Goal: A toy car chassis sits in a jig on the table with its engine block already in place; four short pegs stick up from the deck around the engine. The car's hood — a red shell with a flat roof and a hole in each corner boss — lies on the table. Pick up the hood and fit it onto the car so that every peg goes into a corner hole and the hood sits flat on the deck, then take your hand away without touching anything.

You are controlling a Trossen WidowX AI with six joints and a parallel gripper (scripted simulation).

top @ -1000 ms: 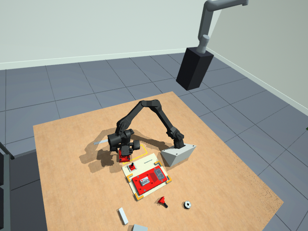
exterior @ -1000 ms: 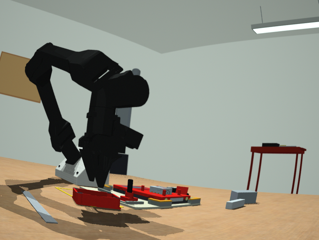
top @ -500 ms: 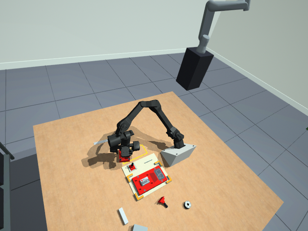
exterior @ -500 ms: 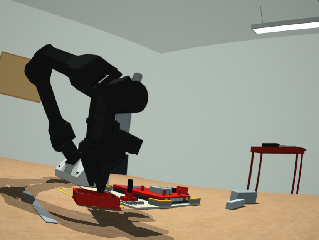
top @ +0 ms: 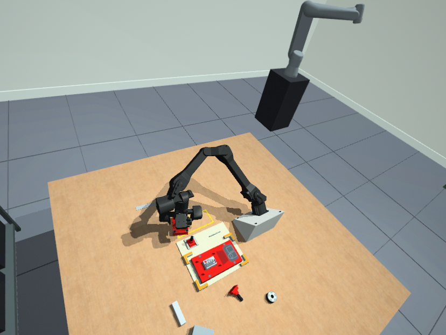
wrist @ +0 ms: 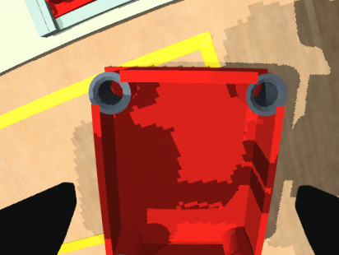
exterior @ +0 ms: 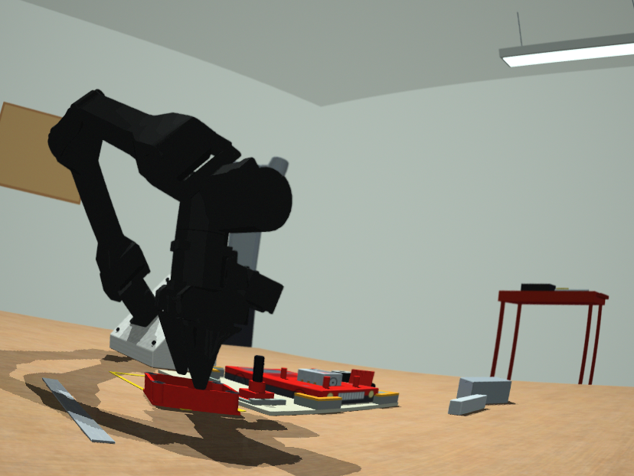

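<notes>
My gripper tip is now 2 cm above the red hood. The rest, counted from my gripper tip: grey strip 5 cm ahead, 17 cm to the right, 3 cm below; grey engine block 3 cm behind, 23 cm to the left; wheel 19 cm behind, 47 cm to the left, 2 cm below.
</notes>
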